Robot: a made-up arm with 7 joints. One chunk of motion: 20 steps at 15 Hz.
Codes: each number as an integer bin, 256 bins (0 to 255) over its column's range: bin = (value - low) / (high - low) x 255, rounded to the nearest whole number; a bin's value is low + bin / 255 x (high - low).
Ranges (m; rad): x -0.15..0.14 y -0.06..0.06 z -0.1..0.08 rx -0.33..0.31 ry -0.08..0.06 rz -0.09..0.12
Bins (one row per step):
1: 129 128 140 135 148 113
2: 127 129 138 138 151 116
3: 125 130 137 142 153 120
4: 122 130 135 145 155 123
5: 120 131 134 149 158 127
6: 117 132 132 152 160 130
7: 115 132 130 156 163 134
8: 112 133 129 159 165 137
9: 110 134 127 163 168 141
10: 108 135 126 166 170 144
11: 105 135 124 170 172 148
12: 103 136 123 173 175 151
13: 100 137 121 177 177 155
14: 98 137 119 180 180 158
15: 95 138 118 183 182 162
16: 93 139 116 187 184 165
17: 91 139 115 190 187 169
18: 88 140 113 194 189 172
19: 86 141 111 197 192 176
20: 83 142 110 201 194 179
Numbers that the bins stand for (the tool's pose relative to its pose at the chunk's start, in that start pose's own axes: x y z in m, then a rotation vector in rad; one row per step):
1: -0.0033 0.0002 -0.0012 0.0088 0.0013 0.0031
2: -0.0056 0.0007 -0.0026 0.0164 0.0029 0.0055
3: -0.0078 0.0012 -0.0033 0.0264 0.0040 0.0088
4: -0.0113 0.0012 -0.0047 0.0339 0.0051 0.0113
5: -0.0135 0.0016 -0.0054 0.0440 0.0067 0.0146
6: -0.0169 0.0021 -0.0068 0.0515 0.0078 0.0171
7: -0.0192 0.0021 -0.0082 0.0615 0.0095 0.0204
8: -0.0226 0.0026 -0.0089 0.0691 0.0106 0.0228
9: -0.0249 0.0031 -0.0104 0.0791 0.0122 0.0261
10: -0.0272 0.0035 -0.0111 0.0866 0.0133 0.0286
11: -0.0306 0.0035 -0.0125 0.0967 0.0144 0.0319
12: -0.0329 0.0040 -0.0132 0.1042 0.0161 0.0344
13: -0.0363 0.0045 -0.0146 0.1142 0.0172 0.0376
14: -0.0385 0.0045 -0.0160 0.1218 0.0188 0.0401
15: -0.0420 0.0049 -0.0167 0.1293 0.0199 0.0434
16: -0.0442 0.0054 -0.0181 0.1393 0.0210 0.0459
17: -0.0465 0.0054 -0.0188 0.1469 0.0227 0.0492
18: -0.0499 0.0059 -0.0202 0.1569 0.0238 0.0516
19: -0.0522 0.0064 -0.0216 0.1644 0.0254 0.0549
20: -0.0556 0.0068 -0.0224 0.1745 0.0265 0.0574

